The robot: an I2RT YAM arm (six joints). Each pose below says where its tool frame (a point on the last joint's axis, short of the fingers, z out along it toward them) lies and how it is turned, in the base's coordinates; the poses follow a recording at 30 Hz.
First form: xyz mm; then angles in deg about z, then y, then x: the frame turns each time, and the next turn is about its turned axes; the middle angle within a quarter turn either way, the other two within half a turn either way.
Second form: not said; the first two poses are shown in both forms.
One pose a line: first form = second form
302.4, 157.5, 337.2, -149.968, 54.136, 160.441 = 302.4, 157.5, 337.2, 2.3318, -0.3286, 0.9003, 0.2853
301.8, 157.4, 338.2, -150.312, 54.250, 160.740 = 301.8, 157.4, 338.2, 2.3265, -0.3252, 0.9026, 0.2822
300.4, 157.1, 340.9, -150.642, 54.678, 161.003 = 300.4, 157.1, 340.9, 2.3163, -0.3224, 0.9042, 0.2801
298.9, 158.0, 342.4, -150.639, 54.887, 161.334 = 298.9, 158.0, 342.4, 2.3110, -0.3216, 0.9051, 0.2781
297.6, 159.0, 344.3, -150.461, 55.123, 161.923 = 297.6, 159.0, 344.3, 2.3047, -0.3212, 0.9062, 0.2749
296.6, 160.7, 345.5, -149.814, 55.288, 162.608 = 296.6, 160.7, 345.5, 2.3012, -0.3239, 0.9060, 0.2724
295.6, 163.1, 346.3, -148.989, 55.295, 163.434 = 295.6, 163.1, 346.3, 2.3003, -0.3273, 0.9058, 0.2692
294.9, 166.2, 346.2, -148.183, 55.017, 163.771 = 294.9, 166.2, 346.2, 2.3067, -0.3319, 0.9042, 0.2688
